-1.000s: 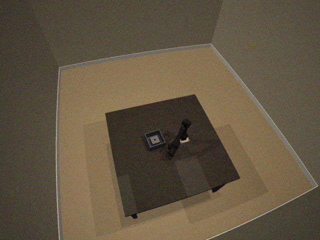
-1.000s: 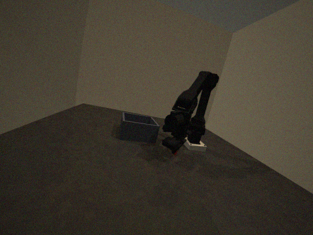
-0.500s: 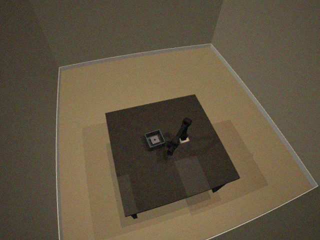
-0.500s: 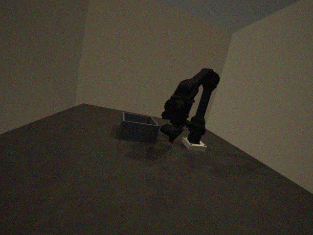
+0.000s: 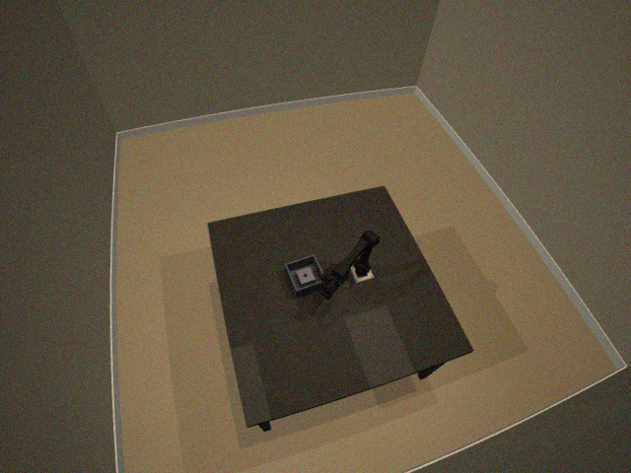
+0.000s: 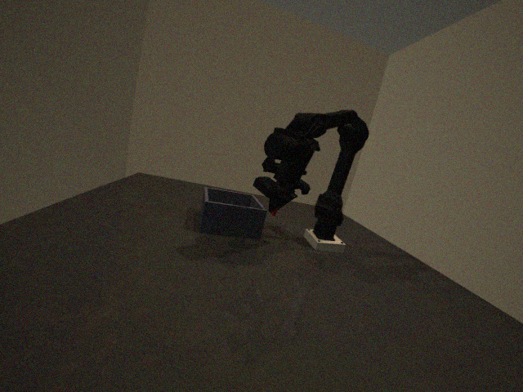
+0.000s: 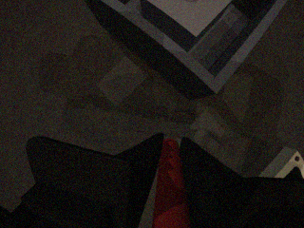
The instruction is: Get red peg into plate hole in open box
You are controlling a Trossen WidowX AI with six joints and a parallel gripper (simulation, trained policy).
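Now: gripper tip 11 cm short of the pale plate, 13 cm to the left of it and 7 cm above it. The rest, counted from my gripper tip: red peg 1 cm behind, 1 cm to the left, 3 cm above; blue box 11 cm ahead, 13 cm to the right, 9 cm below.
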